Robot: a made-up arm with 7 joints.
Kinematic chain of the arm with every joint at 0, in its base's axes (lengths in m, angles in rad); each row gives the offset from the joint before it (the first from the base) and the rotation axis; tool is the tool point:
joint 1: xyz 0 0.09 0 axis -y
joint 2: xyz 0 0.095 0 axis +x
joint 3: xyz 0 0 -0.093 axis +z
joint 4: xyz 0 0 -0.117 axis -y
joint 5: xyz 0 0 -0.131 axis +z
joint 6: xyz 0 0 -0.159 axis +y
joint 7: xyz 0 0 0 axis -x
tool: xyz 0 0 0
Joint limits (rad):
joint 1: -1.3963..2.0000
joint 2: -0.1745..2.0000
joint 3: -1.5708..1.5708
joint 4: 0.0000..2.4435
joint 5: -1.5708..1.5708
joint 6: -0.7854..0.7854
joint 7: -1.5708..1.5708
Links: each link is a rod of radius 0.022 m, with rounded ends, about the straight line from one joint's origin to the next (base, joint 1, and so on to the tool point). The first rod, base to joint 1, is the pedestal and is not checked.
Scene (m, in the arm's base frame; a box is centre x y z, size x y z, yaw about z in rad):
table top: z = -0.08
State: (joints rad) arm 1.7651 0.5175 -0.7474 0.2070 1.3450 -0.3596 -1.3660
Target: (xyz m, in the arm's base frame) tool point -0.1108 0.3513 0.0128
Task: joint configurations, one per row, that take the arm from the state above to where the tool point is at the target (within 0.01 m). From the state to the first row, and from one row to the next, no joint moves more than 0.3 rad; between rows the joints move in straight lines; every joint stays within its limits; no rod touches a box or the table.
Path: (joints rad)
1: 1.7945 0.5181 -0.4942 0.4786 1.3450 -0.3596 -1.3660
2: 1.8238 0.5187 -0.2410 0.7501 1.3450 -0.3596 -1.3660
3: 1.8532 0.5192 0.0122 1.0217 1.3450 -0.3596 -1.3660
4: 1.8826 0.5198 0.2654 1.2932 1.3450 -0.3596 -1.3660
5: 1.9119 0.5204 0.5186 1.5648 1.3450 -0.3596 -1.3660
6: 1.9413 0.5210 0.7718 1.8363 1.3450 -0.3596 -1.3660
7: 1.9706 0.5216 1.0250 2.1079 1.3450 -0.3596 -1.3660
8: 2.0000 0.5221 1.2782 2.3794 1.3450 -0.3596 -1.3660

